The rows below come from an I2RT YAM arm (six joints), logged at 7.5 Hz.
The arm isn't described. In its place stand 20 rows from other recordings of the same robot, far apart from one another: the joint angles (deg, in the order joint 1, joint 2, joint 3, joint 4, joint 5, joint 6), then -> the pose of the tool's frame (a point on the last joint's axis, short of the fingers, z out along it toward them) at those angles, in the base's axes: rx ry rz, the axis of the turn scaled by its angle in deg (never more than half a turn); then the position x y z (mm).
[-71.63 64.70 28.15 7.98 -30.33 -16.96] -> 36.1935 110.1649 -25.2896 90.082 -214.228 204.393
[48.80 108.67 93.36 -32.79 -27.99 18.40] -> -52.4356 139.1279 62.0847 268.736 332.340 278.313
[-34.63 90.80 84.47 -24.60 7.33 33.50] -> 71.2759 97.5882 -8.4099 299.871 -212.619 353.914
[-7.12 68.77 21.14 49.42 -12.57 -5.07] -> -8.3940 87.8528 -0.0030 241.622 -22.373 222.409
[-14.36 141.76 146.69 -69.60 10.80 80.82] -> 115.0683 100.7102 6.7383 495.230 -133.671 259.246
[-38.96 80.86 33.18 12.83 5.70 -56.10] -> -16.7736 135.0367 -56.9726 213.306 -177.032 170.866
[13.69 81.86 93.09 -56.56 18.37 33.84] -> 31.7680 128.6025 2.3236 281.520 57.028 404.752
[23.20 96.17 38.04 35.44 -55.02 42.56] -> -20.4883 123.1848 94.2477 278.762 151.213 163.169
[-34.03 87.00 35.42 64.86 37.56 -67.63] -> 10.8505 95.9761 -105.9895 240.561 -188.629 245.954
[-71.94 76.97 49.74 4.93 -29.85 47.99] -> 83.7420 70.6947 13.1168 110.722 -282.400 272.156
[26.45 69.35 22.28 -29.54 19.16 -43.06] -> -92.4027 138.9719 -30.6952 150.806 61.975 117.319
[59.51 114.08 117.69 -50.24 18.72 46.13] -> -7.0254 136.7959 29.6887 234.324 375.444 351.532
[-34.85 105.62 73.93 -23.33 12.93 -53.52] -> -19.9271 155.7707 -47.2203 318.283 -231.331 201.041
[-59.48 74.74 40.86 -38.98 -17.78 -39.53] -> 23.3233 153.7706 -2.0256 120.664 -183.277 178.322
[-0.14 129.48 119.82 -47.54 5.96 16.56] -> 23.5301 144.8343 -1.3931 498.703 -4.915 243.343
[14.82 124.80 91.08 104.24 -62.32 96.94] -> -41.9404 64.3563 108.2883 415.316 142.497 329.536
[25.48 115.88 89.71 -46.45 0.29 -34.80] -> -81.6313 140.7203 -2.4304 374.097 178.076 192.225
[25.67 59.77 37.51 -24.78 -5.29 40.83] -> 16.2445 141.7281 36.2844 188.879 94.422 224.224
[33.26 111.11 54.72 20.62 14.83 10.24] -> -16.6928 123.5045 8.5638 329.967 205.522 125.584
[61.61 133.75 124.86 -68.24 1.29 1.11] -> -84.5222 145.3565 8.2529 228.122 420.393 218.785
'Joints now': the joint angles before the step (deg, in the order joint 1, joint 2, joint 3, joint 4, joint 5, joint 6). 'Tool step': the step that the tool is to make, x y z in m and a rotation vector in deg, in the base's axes. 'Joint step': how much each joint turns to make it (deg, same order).
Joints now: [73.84, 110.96, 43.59, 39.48, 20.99, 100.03]
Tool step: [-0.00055, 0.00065, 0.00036, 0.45, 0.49, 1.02]
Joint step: [0.00, 0.00, 0.00, 0.27, -1.18, 0.06]
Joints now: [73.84, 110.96, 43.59, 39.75, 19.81, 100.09]
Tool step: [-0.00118, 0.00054, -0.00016, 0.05, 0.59, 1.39]
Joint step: [0.07, -0.02, 0.00, -0.11, -1.44, -0.10]
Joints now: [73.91, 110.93, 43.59, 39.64, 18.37, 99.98]
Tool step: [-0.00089, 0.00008, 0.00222, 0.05, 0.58, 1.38]
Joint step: [0.00, -0.56, 0.02, -0.66, -1.49, -0.14]
